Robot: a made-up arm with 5 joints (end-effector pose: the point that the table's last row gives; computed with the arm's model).
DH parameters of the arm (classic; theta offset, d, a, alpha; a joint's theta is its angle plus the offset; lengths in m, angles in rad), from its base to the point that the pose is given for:
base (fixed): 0.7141 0 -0.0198 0
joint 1: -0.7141 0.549 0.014 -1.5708
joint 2: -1.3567 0 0.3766 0
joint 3: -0.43 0 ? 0
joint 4: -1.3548 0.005 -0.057 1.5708
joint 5: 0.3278 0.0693 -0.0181 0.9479
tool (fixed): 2.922 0.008 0 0
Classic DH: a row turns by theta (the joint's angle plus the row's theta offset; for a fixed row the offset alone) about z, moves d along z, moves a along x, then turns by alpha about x.
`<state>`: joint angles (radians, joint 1 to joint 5).
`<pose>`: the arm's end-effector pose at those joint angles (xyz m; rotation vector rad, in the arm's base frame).
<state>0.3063 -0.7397 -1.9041 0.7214 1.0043</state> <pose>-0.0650 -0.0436 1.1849 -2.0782 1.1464 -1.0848</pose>
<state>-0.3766 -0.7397 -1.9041 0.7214 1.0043</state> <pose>-0.0731 -0.0052 1.1849 -1.7073 1.9261 -1.3668</pose>
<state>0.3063 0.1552 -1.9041 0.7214 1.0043</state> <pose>0.4333 0.1140 1.0021 2.7378 -1.3444 0.3065</pose>
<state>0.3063 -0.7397 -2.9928 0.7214 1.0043</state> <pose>-0.3873 -0.1455 1.1231 -0.9882 0.6980 -1.5508</pose>
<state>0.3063 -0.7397 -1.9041 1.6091 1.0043</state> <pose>-0.0258 -0.0312 1.1173 2.7410 -1.3472 0.3150</pose>
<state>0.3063 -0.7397 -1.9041 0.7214 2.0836</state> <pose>-0.0634 -0.0306 1.1700 -1.5644 1.0492 0.0213</pose>
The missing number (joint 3, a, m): -0.2426
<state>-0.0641 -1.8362 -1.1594 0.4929 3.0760</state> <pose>-0.3812 0.0265 0.8556 -0.8513 0.3939 0.2685</pose>
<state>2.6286 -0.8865 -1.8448 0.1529 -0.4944</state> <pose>0.1571 -0.1117 1.1847 -0.9729 -0.3228 -1.0844</pose>
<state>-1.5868 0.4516 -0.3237 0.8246 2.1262</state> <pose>-0.0201 -0.2431 0.5290 1.1084 1.6887 2.1780</pose>
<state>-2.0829 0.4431 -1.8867 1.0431 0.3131</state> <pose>-0.3072 -0.5104 0.8269 0.6266 -2.5571 -0.9231</pose>
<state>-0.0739 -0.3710 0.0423 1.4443 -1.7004</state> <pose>0.0303 0.0052 0.6208 -2.1352 -2.2298 0.3665</pose>
